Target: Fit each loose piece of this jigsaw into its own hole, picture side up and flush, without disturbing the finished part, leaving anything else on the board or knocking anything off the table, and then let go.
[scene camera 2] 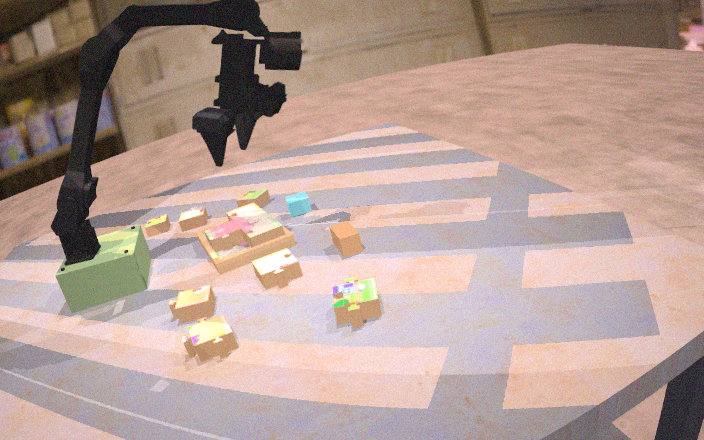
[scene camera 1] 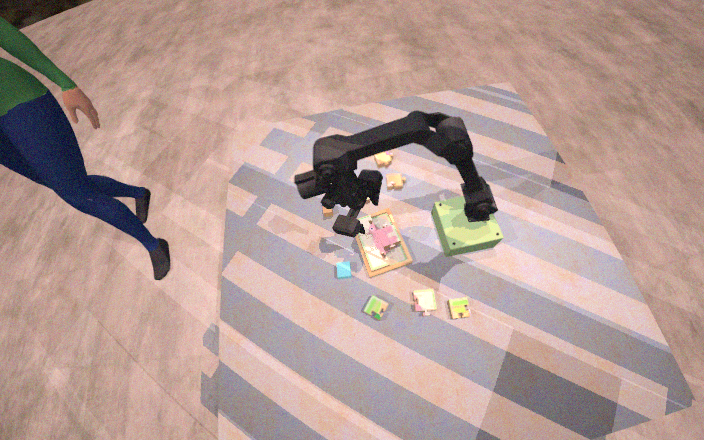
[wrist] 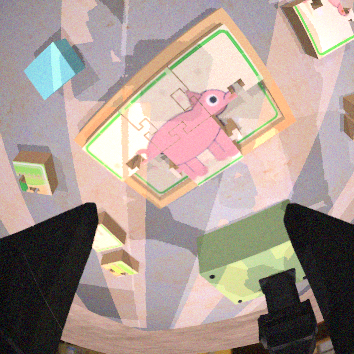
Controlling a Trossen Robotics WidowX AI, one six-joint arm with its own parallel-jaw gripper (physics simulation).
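Note:
The wooden-rimmed board (scene camera 1: pixel 389 270) (scene camera 2: pixel 249 260) (wrist: pixel 279 88) holds the finished part, a pink animal picture (scene camera 1: pixel 381 236) (scene camera 2: pixel 234 226) (wrist: pixel 185 137). In the wrist view, open holes show at its right and bottom corners. A loose pale piece with pink (scene camera 2: pixel 276 267) (wrist: pixel 325 27) lies picture side up close beside the board. Another pale piece with pink (scene camera 1: pixel 425 299) (scene camera 2: pixel 192 218) (wrist: pixel 108 237) lies picture side up farther off. My gripper (scene camera 1: pixel 367 215) (scene camera 2: pixel 231 157) (wrist: pixel 194 214) is open and empty, high above the board area; in scene camera 1 it hides the near piece's surroundings.
Other pieces are green (scene camera 1: pixel 375 307) (scene camera 2: pixel 253 197) (wrist: pixel 36 172), yellow-green (scene camera 1: pixel 459 307) (scene camera 2: pixel 157 224) (wrist: pixel 120 263), multicoloured (scene camera 2: pixel 356 300) and yellowish (scene camera 1: pixel 395 181) (scene camera 2: pixel 193 303), (scene camera 1: pixel 383 158) (scene camera 2: pixel 210 336). A cyan cube (scene camera 1: pixel 343 269) (scene camera 2: pixel 298 203) (wrist: pixel 52 70) and orange cube (scene camera 1: pixel 327 211) (scene camera 2: pixel 346 238) flank the board.

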